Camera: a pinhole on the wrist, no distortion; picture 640 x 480 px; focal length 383.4 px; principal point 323.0 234.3 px. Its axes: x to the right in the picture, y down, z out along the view. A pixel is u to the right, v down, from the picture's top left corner.
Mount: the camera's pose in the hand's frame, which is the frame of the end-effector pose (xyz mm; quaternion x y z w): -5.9 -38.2 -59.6 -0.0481 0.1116 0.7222 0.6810
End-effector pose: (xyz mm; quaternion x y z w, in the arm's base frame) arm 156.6 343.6 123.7 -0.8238 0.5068 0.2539 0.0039
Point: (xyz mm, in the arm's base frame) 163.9 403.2 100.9
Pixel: 230.5 413.3
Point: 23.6 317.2 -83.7
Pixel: 370.9 178.5
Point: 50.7 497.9 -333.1
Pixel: 186.4 251.2
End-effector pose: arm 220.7 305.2 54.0 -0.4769 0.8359 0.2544 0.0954
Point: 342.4 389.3 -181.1
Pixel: 72.4 323.1
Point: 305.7 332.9 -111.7
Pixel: 70.0 268.8
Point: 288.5 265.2 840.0
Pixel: behind the camera
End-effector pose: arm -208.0 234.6 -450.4 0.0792 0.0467 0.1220 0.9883
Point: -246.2 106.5 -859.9
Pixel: behind the camera
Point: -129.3 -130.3 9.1
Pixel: 36.9 318.6
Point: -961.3 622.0 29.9
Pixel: outside the picture
